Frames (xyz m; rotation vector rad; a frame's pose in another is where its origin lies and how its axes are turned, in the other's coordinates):
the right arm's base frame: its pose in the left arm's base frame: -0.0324 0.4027 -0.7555 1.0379 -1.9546 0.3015
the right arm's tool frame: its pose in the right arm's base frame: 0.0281 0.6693 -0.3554 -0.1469 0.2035 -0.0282
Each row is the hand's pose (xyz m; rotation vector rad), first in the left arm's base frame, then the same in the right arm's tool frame.
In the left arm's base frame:
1: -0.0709 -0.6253 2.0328 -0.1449 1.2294 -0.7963
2: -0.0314 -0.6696 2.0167 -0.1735 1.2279 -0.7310
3: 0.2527 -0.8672 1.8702 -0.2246 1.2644 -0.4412
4: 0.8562 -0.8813 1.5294 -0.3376 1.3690 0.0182
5: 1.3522 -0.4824 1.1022 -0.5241 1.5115 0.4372
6: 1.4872 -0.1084 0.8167 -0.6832 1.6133 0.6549
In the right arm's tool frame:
1: 2.8661 -0.6439 -0.2136 1.5988 -2.1744 1.3146
2: 2.8677 -0.7053 -0.2115 1.5718 -2.2408 1.2449
3: 2.7965 -1.0720 -0.2526 1.3457 -2.4958 1.0095
4: 2.4347 -1.5789 -0.5570 0.9029 -2.7256 0.5767
5: 1.8208 -1.7521 -0.9823 0.4893 -2.6995 0.1241
6: 1.3835 -1.6618 -1.1829 0.2966 -2.5704 -0.1297

